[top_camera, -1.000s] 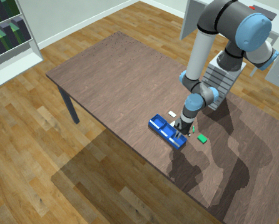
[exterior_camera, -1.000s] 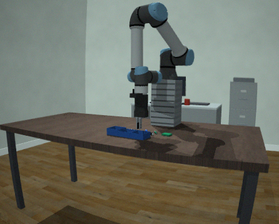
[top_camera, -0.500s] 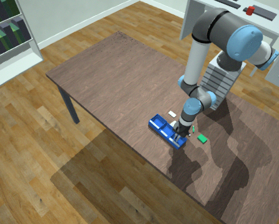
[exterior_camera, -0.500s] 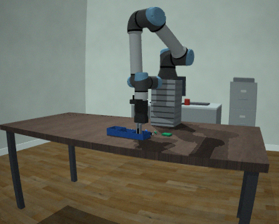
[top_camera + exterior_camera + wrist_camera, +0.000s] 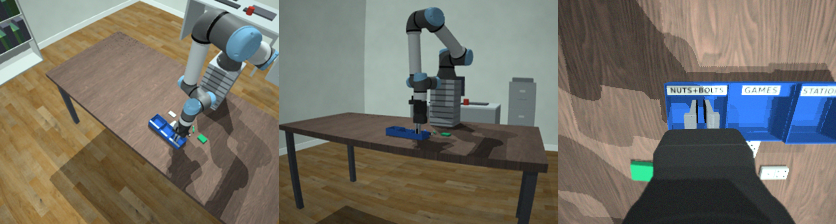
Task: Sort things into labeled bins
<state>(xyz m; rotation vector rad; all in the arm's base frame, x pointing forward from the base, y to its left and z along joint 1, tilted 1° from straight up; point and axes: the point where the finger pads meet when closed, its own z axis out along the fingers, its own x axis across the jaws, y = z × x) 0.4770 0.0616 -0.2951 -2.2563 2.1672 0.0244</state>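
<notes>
Now: hand 14 cm past the green block, 11 cm to the right of it and 3 cm above it. Round my hand: blue cylinder 14 cm behind, 4 cm to the right, 3 cm below; then blue three-part bin 1 cm behind, 8 cm to the right, 2 cm below; then black cylinder 10 cm behind, 1 cm to the left, 3 cm below.
</notes>
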